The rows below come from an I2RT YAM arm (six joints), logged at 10 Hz.
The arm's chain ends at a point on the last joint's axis. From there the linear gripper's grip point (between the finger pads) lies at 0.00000 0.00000 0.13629 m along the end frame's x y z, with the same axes.
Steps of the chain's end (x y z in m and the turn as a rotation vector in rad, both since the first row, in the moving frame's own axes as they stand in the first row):
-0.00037, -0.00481, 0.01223, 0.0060, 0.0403, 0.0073
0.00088, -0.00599, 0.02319, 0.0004, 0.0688, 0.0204
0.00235, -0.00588, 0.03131, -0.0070, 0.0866, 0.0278
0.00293, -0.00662, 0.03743, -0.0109, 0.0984, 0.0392
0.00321, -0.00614, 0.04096, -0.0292, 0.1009, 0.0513
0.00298, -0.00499, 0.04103, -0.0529, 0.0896, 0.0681
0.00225, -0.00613, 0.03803, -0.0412, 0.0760, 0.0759
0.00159, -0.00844, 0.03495, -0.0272, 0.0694, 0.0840
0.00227, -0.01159, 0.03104, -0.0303, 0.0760, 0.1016
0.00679, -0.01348, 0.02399, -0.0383, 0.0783, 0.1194
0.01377, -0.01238, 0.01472, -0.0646, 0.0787, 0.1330
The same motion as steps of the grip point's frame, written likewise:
0.00512, -0.00561, 0.01212, 0.0060, 0.0403, 0.0073
0.01025, -0.00595, 0.02287, 0.0004, 0.0688, 0.0204
0.01412, -0.00476, 0.03080, -0.0070, 0.0866, 0.0278
0.01629, -0.00487, 0.03676, -0.0109, 0.0984, 0.0392
0.01683, -0.00182, 0.04021, -0.0292, 0.1009, 0.0513
0.01491, 0.00262, 0.04029, -0.0529, 0.0896, 0.0681
0.01237, -0.00013, 0.03752, -0.0412, 0.0760, 0.0759
0.01087, -0.00434, 0.03457, -0.0272, 0.0694, 0.0840
0.01239, -0.00695, 0.03058, -0.0303, 0.0760, 0.1016
0.01711, -0.00764, 0.02347, -0.0383, 0.0783, 0.1194
0.02386, -0.00291, 0.01402, -0.0646, 0.0787, 0.1330

